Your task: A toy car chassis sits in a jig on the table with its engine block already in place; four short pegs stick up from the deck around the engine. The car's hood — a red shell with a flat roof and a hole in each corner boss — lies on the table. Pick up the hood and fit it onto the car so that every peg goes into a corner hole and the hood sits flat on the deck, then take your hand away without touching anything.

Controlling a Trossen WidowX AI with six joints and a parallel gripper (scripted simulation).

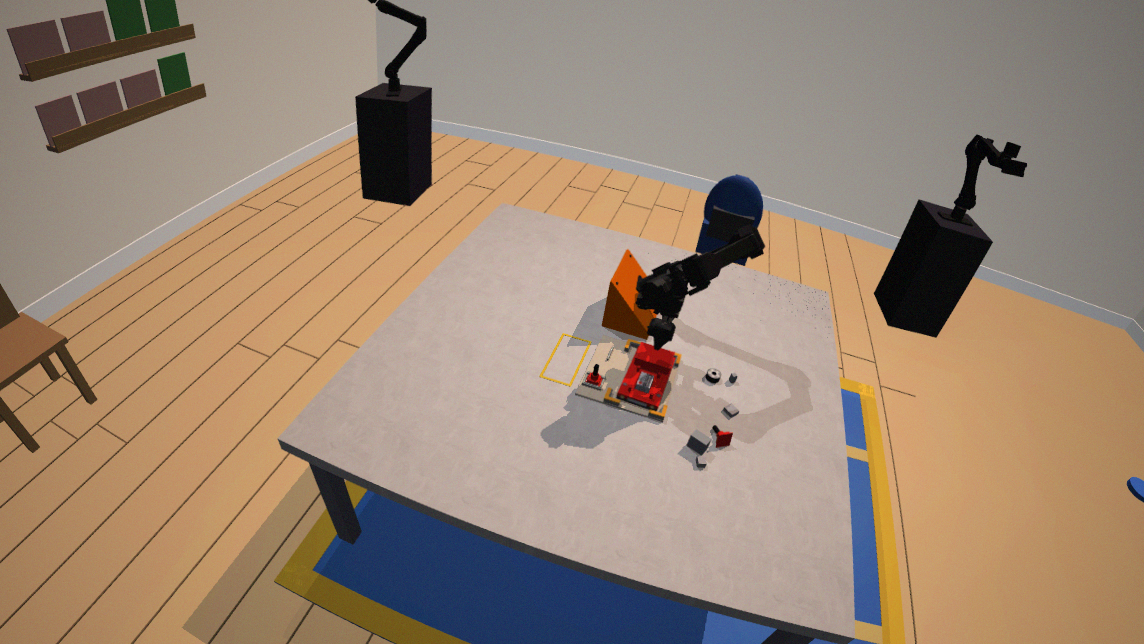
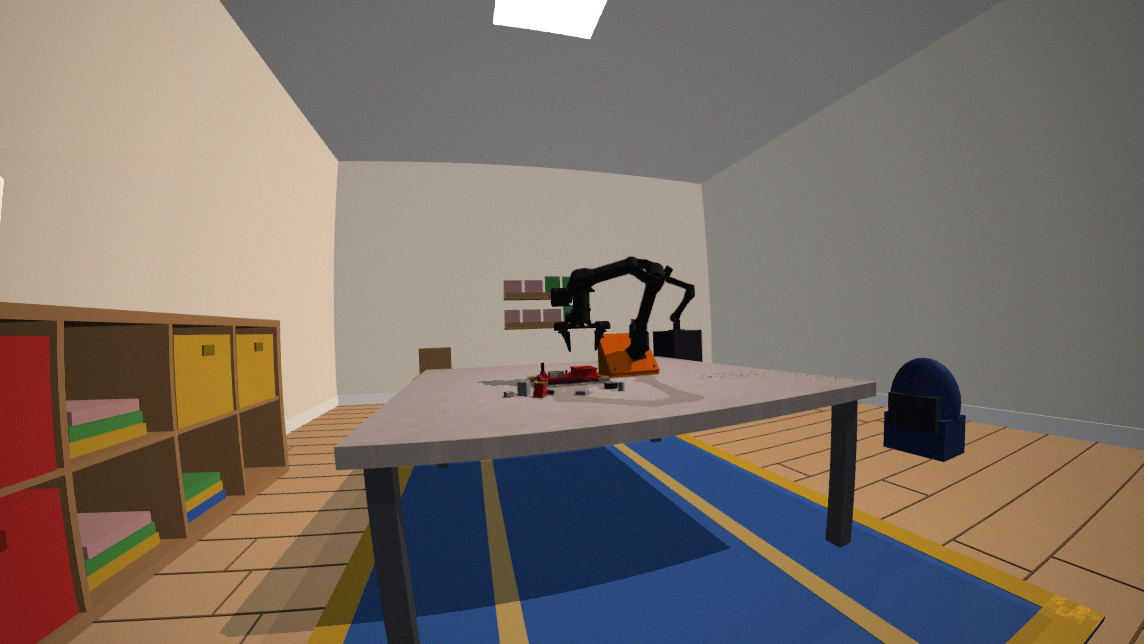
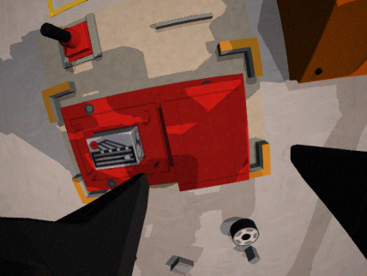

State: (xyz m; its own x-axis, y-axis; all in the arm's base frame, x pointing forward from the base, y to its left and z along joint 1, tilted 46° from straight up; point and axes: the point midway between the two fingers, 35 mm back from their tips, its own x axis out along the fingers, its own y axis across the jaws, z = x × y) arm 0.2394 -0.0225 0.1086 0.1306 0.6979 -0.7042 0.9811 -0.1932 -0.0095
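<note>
The red hood lies 6 cm below my gripper tip. Also, from my gripper tip: jig 6 cm ahead, 4 cm to the right, 9 cm below; wheel 1 cm behind, 17 cm to the left, 10 cm below.
</note>
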